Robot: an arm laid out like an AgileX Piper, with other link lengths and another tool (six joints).
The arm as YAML. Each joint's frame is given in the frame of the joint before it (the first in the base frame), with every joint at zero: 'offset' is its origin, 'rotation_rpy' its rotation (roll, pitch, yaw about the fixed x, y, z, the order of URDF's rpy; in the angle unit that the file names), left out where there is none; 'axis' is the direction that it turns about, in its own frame. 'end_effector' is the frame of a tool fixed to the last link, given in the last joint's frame.
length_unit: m
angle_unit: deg
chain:
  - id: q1
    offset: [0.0, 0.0, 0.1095]
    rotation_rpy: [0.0, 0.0, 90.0]
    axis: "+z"
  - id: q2
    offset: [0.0, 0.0, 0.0]
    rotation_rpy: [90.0, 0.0, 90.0]
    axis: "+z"
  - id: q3
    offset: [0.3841, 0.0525, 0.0]
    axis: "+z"
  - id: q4
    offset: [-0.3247, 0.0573, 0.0]
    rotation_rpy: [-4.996, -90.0, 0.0]
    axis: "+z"
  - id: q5
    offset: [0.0, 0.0, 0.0]
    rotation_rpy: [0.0, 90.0, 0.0]
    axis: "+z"
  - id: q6
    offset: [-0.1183, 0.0, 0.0]
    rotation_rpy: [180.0, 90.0, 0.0]
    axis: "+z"
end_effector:
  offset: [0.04, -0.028, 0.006]
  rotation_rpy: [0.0, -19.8, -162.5]
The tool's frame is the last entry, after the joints.
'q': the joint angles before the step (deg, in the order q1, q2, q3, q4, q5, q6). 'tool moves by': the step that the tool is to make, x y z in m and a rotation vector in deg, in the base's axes. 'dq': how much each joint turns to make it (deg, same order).
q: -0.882, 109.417, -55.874, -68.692, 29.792, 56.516
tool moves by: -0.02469, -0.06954, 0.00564, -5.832, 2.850, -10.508
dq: -7.099, 0.192, -0.036, -1.833, 7.134, 0.491
